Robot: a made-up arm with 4 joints.
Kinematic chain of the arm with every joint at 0, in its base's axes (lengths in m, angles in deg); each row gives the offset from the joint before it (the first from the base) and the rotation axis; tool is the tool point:
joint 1: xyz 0 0 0.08 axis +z
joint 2: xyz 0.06 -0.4 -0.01 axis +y
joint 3: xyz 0 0.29 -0.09 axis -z
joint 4: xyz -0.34 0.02 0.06 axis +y
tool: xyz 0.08 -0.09 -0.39
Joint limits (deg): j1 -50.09..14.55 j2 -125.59..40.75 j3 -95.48..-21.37 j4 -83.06..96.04
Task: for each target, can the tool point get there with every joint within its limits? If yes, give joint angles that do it. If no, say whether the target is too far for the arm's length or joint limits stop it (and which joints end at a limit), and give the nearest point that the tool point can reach.
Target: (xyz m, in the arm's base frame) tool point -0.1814 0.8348 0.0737
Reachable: no: joint limits stop it (at a limit: joint 1, joint 2, joint 3) | nearest point -0.5420 0.1576 -0.0367 | short by 0.775 m
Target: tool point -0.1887 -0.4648 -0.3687
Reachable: yes | joints -29.32 -15.35 -63.75 19.93
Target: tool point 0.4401 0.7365 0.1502
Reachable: no: joint limits stop it (at a limit: joint 1, joint 3) | nearest point 0.2844 -0.0138 0.1008 | short by 0.768 m
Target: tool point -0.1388 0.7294 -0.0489
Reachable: no: joint limits stop it (at a limit: joint 1, joint 2, joint 3) | nearest point -0.4632 0.1236 -0.0990 | short by 0.689 m
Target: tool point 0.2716 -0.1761 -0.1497
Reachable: yes | joints 2.31 -36.61 -56.37 -36.06
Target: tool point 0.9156 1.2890 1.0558
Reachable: no: too far | nearest point 0.3355 -0.0812 0.2795 | short by 1.678 m
